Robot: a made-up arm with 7 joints.
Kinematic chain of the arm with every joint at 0, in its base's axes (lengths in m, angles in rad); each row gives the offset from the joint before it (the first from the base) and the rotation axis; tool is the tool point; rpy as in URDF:
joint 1: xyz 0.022 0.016 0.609 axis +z
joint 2: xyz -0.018 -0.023 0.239 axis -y
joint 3: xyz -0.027 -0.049 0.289 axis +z
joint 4: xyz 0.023 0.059 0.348 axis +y
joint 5: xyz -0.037 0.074 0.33 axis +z
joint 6: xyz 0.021 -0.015 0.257 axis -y
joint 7: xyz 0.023 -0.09 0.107 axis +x
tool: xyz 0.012 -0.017 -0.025 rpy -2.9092 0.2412 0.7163
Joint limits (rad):
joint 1: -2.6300..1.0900
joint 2: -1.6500..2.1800
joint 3: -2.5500..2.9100
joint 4: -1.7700..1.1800
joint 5: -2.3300..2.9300
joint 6: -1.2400..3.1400
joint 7: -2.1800..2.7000
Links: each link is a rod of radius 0.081 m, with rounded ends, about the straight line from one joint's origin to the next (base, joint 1, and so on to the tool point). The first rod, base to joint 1, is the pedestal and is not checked.
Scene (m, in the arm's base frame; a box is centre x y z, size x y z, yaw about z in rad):
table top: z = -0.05
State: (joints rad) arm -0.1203 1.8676 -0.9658 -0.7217 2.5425 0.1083 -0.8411
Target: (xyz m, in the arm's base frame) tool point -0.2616 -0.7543 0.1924
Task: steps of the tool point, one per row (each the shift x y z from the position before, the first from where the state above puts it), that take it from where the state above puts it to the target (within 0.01 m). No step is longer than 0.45 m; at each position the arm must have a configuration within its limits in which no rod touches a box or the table.
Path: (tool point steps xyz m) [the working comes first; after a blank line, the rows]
Joints at the target: 1.0900 1.4532 0.4329 -1.4506 2.6119 0.1218 -0.8000
Straight joint move there: clear.

1: -0.0239 -0.2390 -0.0834
2: 0.0401 -0.2949 -0.0951
3: 0.1389 -0.3212 -0.0772
4: 0.2558 -0.2909 -0.0344
5: 0.3560 -0.1922 0.0228

